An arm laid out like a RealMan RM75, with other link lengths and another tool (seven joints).
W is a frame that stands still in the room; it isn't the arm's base.
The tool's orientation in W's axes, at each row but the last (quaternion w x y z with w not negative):
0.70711, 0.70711, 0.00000, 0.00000
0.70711, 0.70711, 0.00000, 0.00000
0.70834, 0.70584, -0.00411, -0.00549
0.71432, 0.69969, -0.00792, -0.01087
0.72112, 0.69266, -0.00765, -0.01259
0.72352, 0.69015, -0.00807, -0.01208
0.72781, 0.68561, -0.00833, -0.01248
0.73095, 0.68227, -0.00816, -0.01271
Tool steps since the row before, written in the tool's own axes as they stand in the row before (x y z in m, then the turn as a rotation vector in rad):
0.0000, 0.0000, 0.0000, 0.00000, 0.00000, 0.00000
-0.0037, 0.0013, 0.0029, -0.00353, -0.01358, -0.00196
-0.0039, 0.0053, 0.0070, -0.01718, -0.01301, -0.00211
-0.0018, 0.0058, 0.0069, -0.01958, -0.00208, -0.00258
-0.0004, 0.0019, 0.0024, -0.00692, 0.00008, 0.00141
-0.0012, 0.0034, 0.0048, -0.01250, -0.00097, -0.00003
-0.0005, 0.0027, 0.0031, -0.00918, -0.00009, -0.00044
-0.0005, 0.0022, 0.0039, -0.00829, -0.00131, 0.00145
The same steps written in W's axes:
0.0000, 0.0000, 0.0000, 0.00000, 0.00000, 0.00000
-0.0037, -0.0029, 0.0013, -0.00353, 0.00196, -0.01358
-0.0040, -0.0069, 0.0053, -0.01718, 0.00230, -0.01298
-0.0020, -0.0067, 0.0059, -0.01951, 0.00306, -0.00206
-0.0005, -0.0023, 0.0020, -0.00696, -0.00121, 0.00018
-0.0013, -0.0046, 0.0036, -0.01250, 0.00034, -0.00091
-0.0006, -0.0029, 0.0029, -0.00916, 0.00071, -0.00007
-0.0006, -0.0037, 0.0025, -0.00834, -0.00129, -0.00116

